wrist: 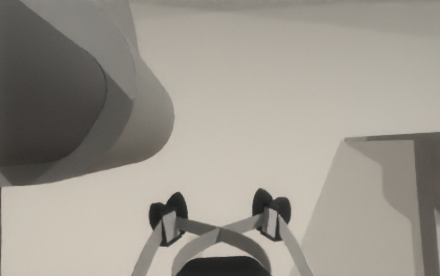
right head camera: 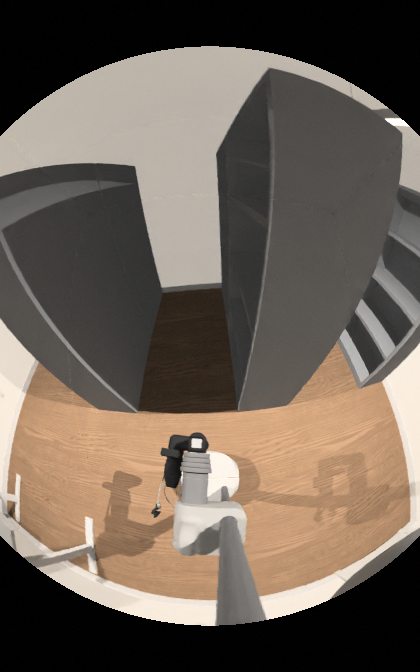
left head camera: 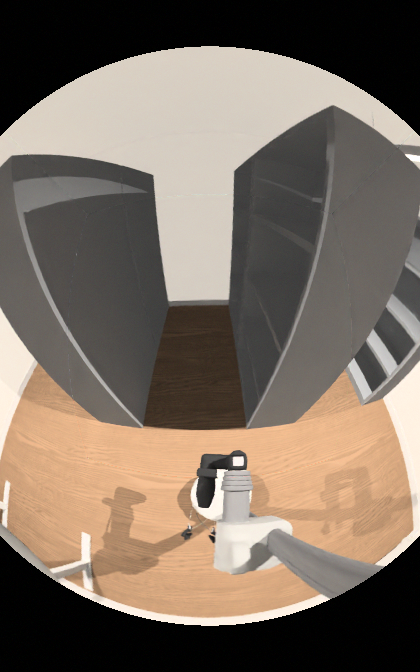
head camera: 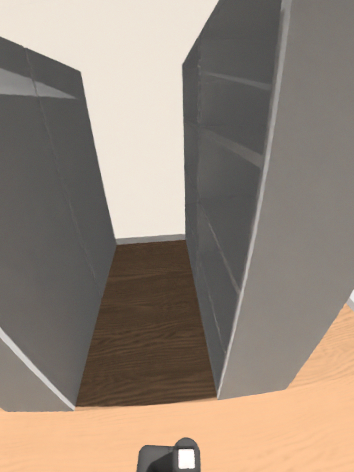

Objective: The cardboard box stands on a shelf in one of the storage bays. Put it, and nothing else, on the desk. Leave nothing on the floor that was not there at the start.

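Frame: origin at the robot's base, x ahead, y left, z up, level; centimetres.
Seen in the pictures: gripper, between the fingertips: (wrist: 219, 206).
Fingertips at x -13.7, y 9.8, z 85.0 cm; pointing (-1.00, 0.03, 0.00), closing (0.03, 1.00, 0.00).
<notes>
A point is followed by its place in that frame.
The cardboard box does not show in these views. My gripper (left head camera: 200, 534) (wrist: 219, 206) @(x -13.7, y 9.8, z 85.0 cm) is open, with its two dark fingertips apart and nothing between them. In the left head view it hangs over the light wood floor, in front of the bays and turned back toward the robot. The right shelf unit (head camera: 310, 210) @(x 57.7, y -34.9, z 128.4 cm) (left head camera: 372, 210) (right head camera: 325, 210) has several shelves on its inner side; no box shows on their visible parts. The left unit (head camera: 40, 200) @(x 111.1, y 75.4, z 113.1 cm) (left head camera: 85, 300) (right head camera: 75, 280) stands across a dark floor strip. I cannot identify the desk for sure.
Another grey shelf unit (left head camera: 385, 392) (right head camera: 382, 376) stands at the far right. White posts (left head camera: 86, 560) (right head camera: 90, 545) stand at the lower left. In the wrist view, a large rounded grey body (wrist: 152, 120) @(x -8.1, y 5.0, z 92.6 cm) is at the upper left and a thin dark-edged panel (wrist: 395, 137) @(x -101.9, y 88.8, z 90.9 cm) at the right.
</notes>
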